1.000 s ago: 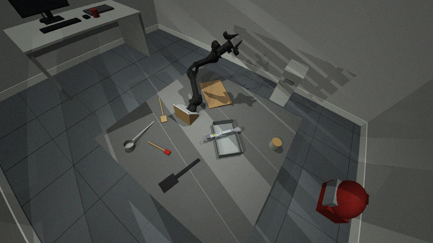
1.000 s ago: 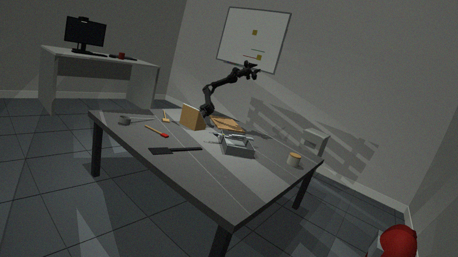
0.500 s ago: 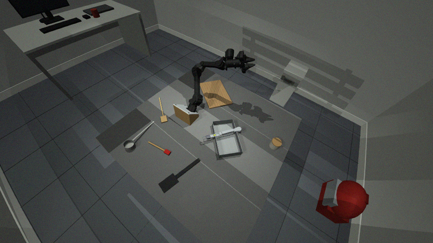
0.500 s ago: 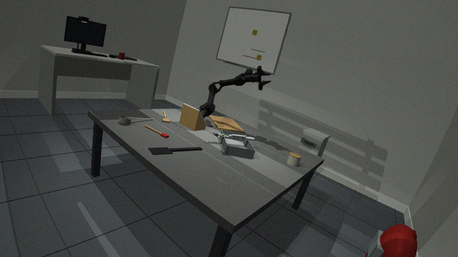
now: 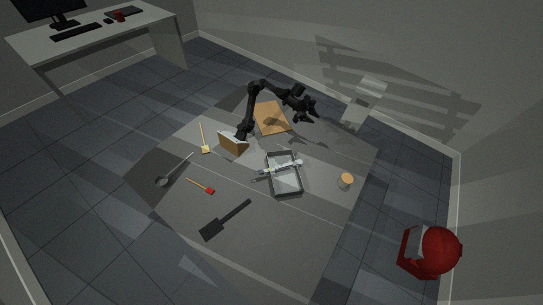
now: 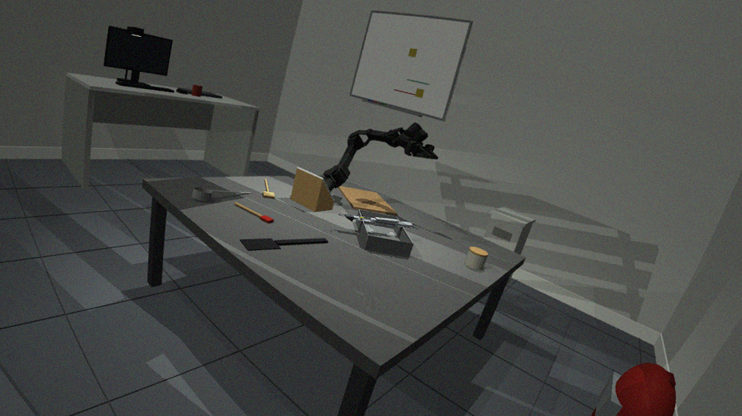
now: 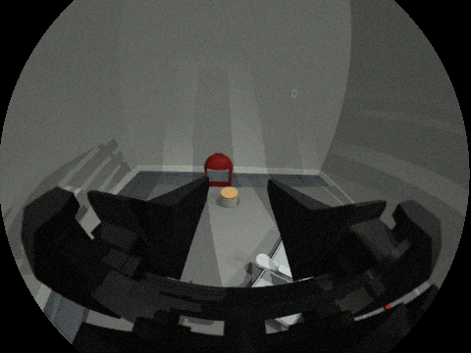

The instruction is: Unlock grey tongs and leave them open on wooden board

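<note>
My gripper tip is 30 cm above the yellow lock piece, 27 cm to the left of it and 9 cm past it. The rest, counted from my gripper tip: wooden board 42 cm behind, 36 cm below, 14 cm to the left; then black turner 66 cm to the right, 36 cm below, 10 cm behind; then roasting tin 34 cm below, 21 cm to the right, 2 cm behind.
</note>
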